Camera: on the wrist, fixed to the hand. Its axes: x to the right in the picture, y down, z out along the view.
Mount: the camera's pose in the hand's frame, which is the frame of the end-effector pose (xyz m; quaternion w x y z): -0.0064 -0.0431 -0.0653 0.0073 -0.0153 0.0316 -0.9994
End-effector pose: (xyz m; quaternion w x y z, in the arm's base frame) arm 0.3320 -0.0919 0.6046 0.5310 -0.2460 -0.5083 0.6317
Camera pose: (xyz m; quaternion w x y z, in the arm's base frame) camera 0.4077 -0.0764 0.6184 0.6475 0.4781 -0.2425 -0.5416
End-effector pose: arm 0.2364 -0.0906 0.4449 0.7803 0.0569 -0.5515 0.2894
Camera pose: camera 0.3112 -0.1020 0.4240 0.3132 0.5305 0.0731 -0.7843
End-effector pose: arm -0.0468 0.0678 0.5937 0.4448 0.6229 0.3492 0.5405
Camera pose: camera -0.1102 0.0890 0.5525 0.5419 -0.3683 0.6309 -0.4156
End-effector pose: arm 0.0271 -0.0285 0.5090 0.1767 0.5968 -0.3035 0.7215
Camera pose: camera 0.0059 0.0470 0.5058 0.7410 0.2821 0.5887 -0.1571
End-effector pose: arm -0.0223 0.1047 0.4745 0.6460 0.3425 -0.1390 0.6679
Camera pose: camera 0.0004 0.1463 0.4119 0.6818 0.1104 0.3515 -0.6320
